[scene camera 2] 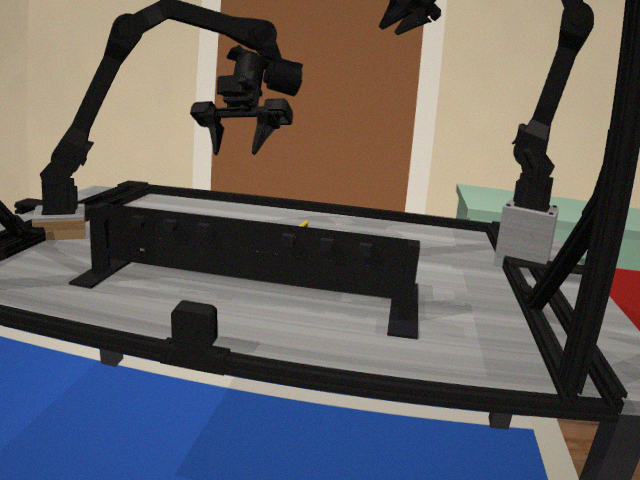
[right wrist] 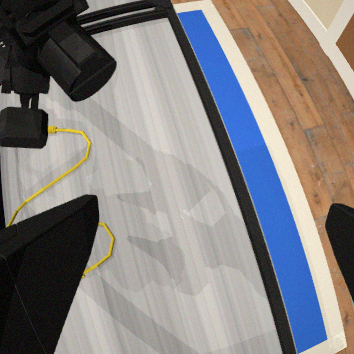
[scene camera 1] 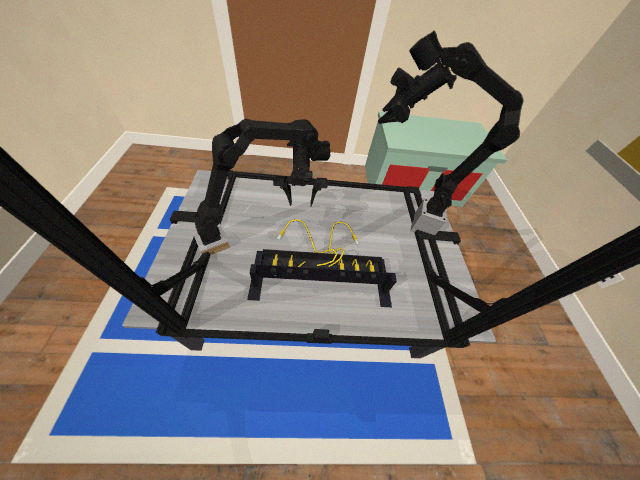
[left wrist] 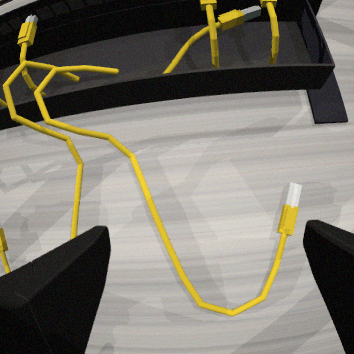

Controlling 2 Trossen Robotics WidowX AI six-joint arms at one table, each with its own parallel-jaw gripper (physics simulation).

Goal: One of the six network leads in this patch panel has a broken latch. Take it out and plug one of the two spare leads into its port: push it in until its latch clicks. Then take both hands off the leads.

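Places are measured from the left arm's base along level axes (x ahead, y left, z up), in centimetres.
Pixels of known places: left gripper, fingertip midpoint: (scene camera 2: pixel 234 154) (scene camera 1: pixel 300 205) (left wrist: pixel 209 236); right gripper, fingertip midpoint: (scene camera 2: pixel 388 31) (right wrist: pixel 219 212) (scene camera 1: pixel 380 116); left arm's base, origin of the base link: (scene camera 2: pixel 59 210) (scene camera 1: pixel 210 236); right arm's base, origin of the base link: (scene camera 2: pixel 532 206) (scene camera 1: pixel 434 209).
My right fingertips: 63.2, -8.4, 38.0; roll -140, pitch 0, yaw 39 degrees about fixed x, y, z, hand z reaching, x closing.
For each thing: its middle in the pictures, then the offset to it from my right fingertips, as dx, dy, dz. "*": a spot on its surface instead.
- black patch panel, body centre: (left wrist: pixel 93 35) (scene camera 2: pixel 249 252) (scene camera 1: pixel 323 271) -33.9, -25.1, -36.9
- tray, body centre: (left wrist: pixel 96 61) (scene camera 1: pixel 322 266) -32.5, -23.0, -38.1
- spare lead, body centre: (left wrist: pixel 291 207) (right wrist: pixel 44 127) (scene camera 1: pixel 280 234) -38.4, -0.5, -41.2
- spare, surface spot: (left wrist: pixel 2 240) (scene camera 1: pixel 353 237) * -12.1, -15.7, -41.7
The black patch panel (scene camera 1: pixel 320 275) (scene camera 2: pixel 242 269) stands on the table. In the left wrist view, a lead (left wrist: pixel 231 19) lies loose in the tray (left wrist: pixel 200 84), its grey tip pointing right, near two upright leads (left wrist: pixel 208 4) (left wrist: pixel 269 3). Another lead (left wrist: pixel 26 33) shows a grey tip at the panel; I cannot tell how deep it sits. One spare lead (scene camera 1: pixel 280 235) (left wrist: pixel 288 220) (right wrist: pixel 52 129) and the other spare (scene camera 1: pixel 356 239) (left wrist: pixel 2 240) lie on the table behind the panel. My left gripper (scene camera 1: pixel 301 205) (scene camera 2: pixel 235 153) (left wrist: pixel 209 236) is open above the table. My right gripper (scene camera 1: pixel 385 119) (scene camera 2: pixel 390 29) (right wrist: pixel 219 212) is open, high at the right.
The spare leads' cords run into the tray. A black frame (scene camera 1: pixel 248 337) (scene camera 2: pixel 361 379) edges the table, with slanted posts (scene camera 1: pixel 98 258) (scene camera 1: pixel 547 281) at both sides. A green cabinet (scene camera 1: pixel 439 136) stands beyond the table at the back right.
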